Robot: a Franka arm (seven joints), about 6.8 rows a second.
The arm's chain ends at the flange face. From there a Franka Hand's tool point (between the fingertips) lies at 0.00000 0.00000 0.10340 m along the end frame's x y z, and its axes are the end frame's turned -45 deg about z.
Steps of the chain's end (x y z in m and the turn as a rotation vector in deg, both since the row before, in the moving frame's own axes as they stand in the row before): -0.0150, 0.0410, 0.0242, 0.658, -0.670, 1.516; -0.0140, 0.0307, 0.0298, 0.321, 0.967, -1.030; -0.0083, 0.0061, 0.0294, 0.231, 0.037, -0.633; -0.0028, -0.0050, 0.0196, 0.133, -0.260, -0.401; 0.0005, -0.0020, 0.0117, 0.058, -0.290, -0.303
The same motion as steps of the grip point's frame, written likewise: -0.0396, 0.0167, 0.0242, 0.939, -0.008, 1.516; -0.0300, 0.0126, 0.0298, -0.457, 0.911, -1.030; -0.0098, -0.0018, 0.0294, 0.137, 0.190, -0.633; 0.0014, -0.0060, 0.0196, 0.278, -0.090, -0.401; 0.0015, -0.0015, 0.0117, 0.246, -0.164, -0.303
